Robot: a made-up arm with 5 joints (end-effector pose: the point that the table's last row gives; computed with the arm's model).
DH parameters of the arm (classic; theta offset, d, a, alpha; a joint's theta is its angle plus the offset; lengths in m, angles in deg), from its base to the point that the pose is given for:
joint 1: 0 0.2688 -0.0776 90
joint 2: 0 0.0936 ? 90
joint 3: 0 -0.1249 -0.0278 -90
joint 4: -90 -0.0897 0.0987 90
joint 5: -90 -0.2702 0.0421 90
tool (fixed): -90 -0.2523 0 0
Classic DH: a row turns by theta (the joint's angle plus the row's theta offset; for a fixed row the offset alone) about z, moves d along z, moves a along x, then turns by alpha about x.
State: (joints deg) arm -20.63 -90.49 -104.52 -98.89 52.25
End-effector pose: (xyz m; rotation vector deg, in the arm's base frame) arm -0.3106 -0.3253 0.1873 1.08 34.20 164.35
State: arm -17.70 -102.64 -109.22 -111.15 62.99
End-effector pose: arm -0.2572 -0.3321 0.1399 -7.68 -7.39 -177.18
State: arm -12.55 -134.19 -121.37 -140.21 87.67
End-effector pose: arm -0.2434 -0.2465 0.0617 -28.07 61.74 -142.13
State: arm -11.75 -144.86 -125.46 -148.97 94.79
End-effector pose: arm -0.2660 -0.2094 0.0624 -33.61 81.41 -129.68
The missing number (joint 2, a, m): -0.0874
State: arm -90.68 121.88 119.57 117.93 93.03
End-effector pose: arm 0.0278 0.3259 -0.1329 -46.82 -10.67 66.61
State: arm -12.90 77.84 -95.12 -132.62 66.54
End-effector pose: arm -0.2481 -0.4219 0.3570 -147.65 78.68 -0.71
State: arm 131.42 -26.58 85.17 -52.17 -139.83
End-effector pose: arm 0.1966 0.2425 0.1882 86.60 45.31 -29.38
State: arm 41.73 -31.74 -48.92 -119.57 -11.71
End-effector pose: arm -0.1573 -0.5643 0.5920 -92.93 123.30 46.33
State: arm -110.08 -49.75 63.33 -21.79 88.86
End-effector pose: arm -0.2076 0.3559 0.3163 40.35 139.26 -53.95
